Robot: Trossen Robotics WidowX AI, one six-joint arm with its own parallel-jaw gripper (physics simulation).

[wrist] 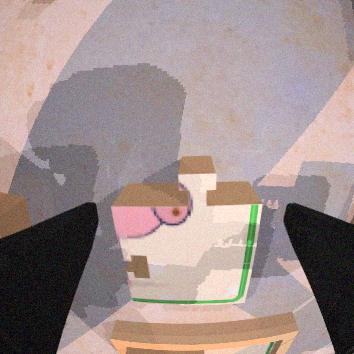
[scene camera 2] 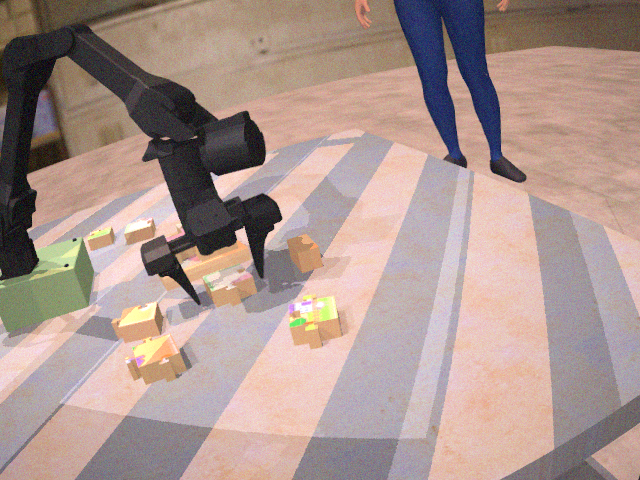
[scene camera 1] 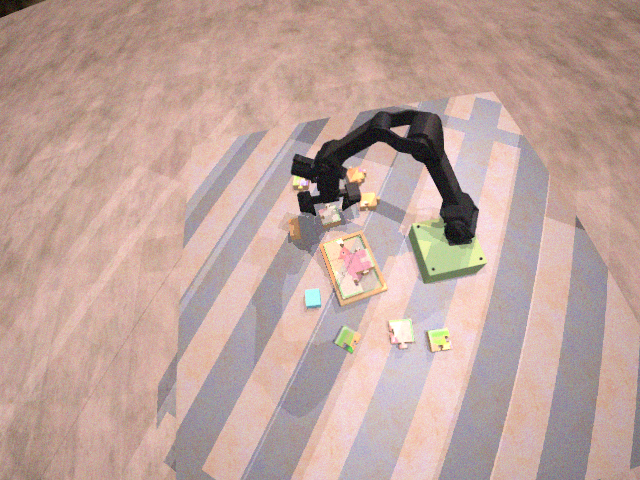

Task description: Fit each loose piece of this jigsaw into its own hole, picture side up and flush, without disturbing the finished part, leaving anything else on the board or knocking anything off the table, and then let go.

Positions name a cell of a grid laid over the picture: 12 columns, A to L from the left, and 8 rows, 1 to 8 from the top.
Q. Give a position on a jigsaw board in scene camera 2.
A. D5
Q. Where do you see a jigsaw board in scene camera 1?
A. G5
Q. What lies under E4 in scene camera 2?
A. My gripper.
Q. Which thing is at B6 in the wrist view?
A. My gripper.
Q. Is my gripper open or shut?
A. Open.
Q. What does my gripper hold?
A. Nothing.
